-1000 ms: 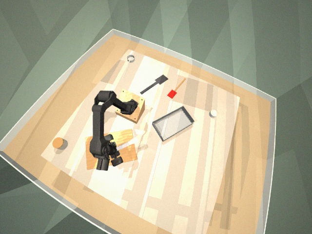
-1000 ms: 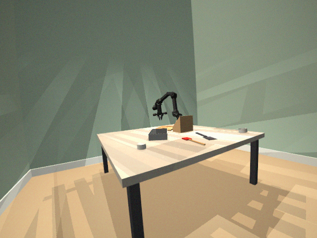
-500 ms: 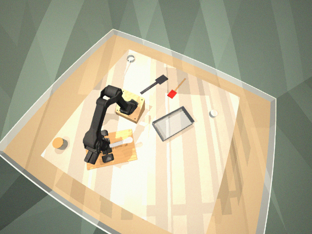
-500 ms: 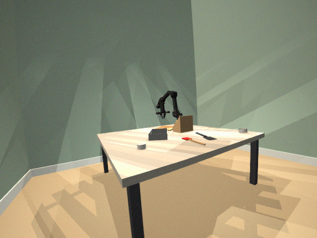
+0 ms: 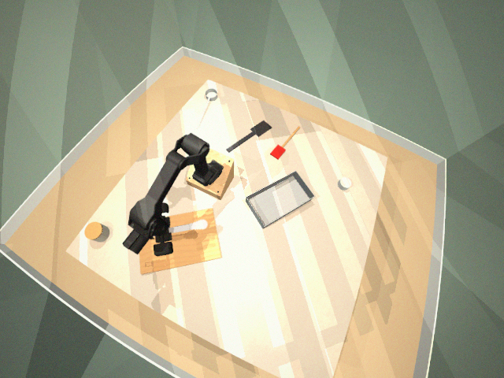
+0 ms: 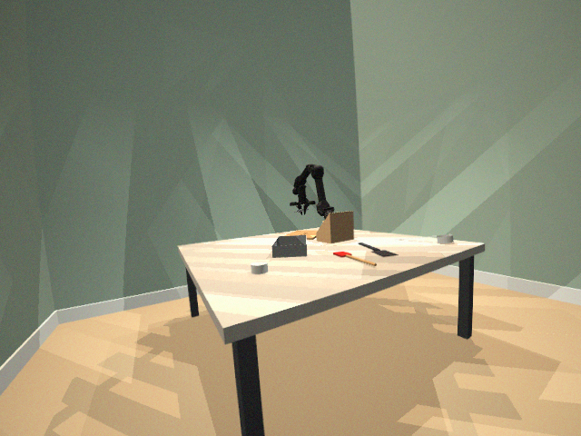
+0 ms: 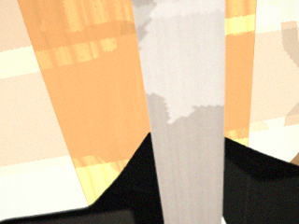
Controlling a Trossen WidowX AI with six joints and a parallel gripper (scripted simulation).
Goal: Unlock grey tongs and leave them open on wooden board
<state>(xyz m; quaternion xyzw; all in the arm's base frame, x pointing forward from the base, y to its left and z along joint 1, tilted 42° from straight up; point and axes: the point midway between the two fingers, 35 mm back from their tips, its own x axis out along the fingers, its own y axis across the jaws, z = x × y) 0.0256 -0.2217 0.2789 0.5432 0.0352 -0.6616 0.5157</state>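
Now: gripper tip 150 mm above the wooden board. Round my gripper tip: black spatula: 710 mm to the left, 150 mm below, 50 mm behind; then roasting tin: 440 mm to the left, 290 mm ahead, 130 mm below; then cork cylinder: 320 mm behind, 190 mm to the right, 120 mm below.
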